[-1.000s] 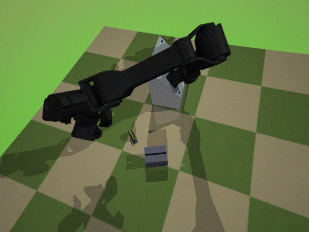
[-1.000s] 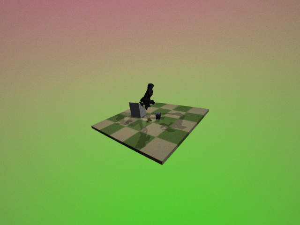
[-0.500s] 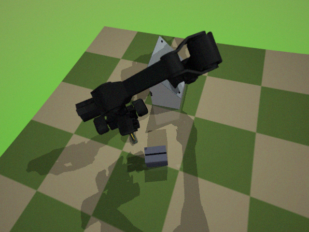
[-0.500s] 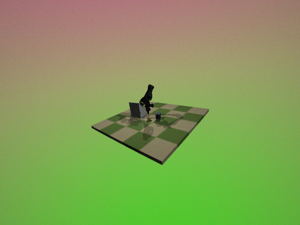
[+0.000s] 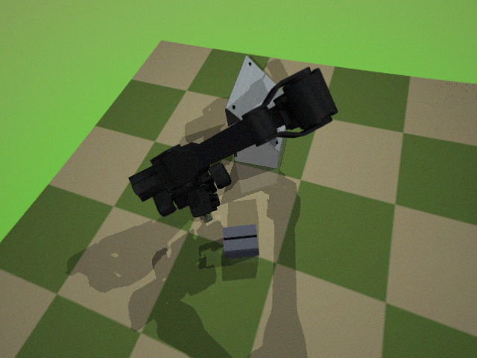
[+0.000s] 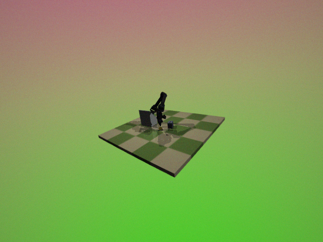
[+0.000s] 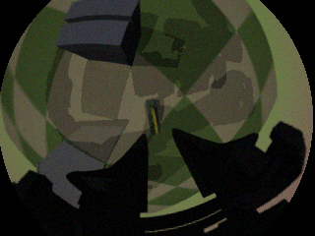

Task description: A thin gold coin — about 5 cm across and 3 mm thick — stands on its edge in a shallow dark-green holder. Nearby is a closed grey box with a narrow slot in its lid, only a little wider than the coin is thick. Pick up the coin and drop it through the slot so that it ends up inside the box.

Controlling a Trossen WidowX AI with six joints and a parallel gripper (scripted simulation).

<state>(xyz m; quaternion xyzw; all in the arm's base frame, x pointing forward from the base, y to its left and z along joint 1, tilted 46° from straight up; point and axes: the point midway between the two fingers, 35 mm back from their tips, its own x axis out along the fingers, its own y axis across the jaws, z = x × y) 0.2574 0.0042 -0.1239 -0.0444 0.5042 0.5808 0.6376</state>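
The gold coin is 4 cm below my gripper tip.
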